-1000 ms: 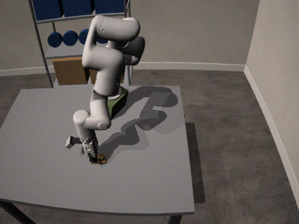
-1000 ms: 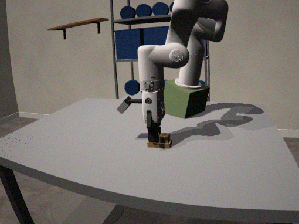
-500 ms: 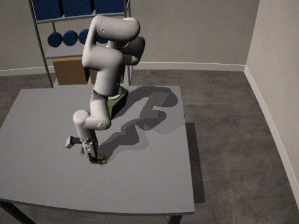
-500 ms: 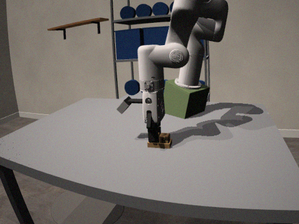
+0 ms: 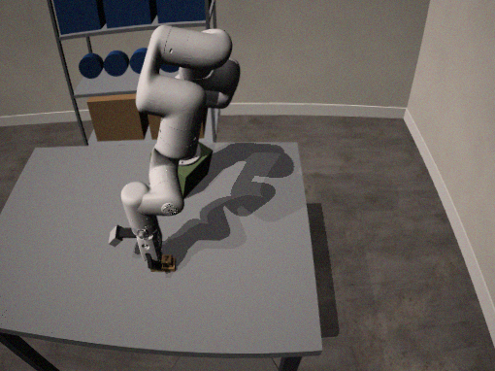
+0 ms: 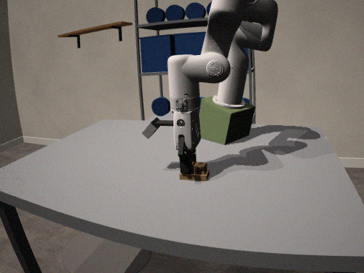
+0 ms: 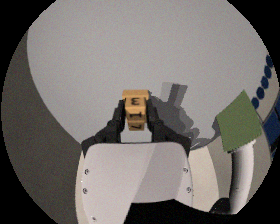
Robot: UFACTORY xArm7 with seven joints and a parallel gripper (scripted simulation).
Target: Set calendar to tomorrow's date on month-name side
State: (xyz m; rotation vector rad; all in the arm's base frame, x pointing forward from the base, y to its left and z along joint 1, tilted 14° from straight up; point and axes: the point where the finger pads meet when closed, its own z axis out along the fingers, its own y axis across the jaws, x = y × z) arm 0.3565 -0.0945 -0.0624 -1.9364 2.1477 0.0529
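Right now the cube is 1 cm below my hand. From my hand the other things lie so: wooden calendar tray: 2 cm to the left, 3 cm below.
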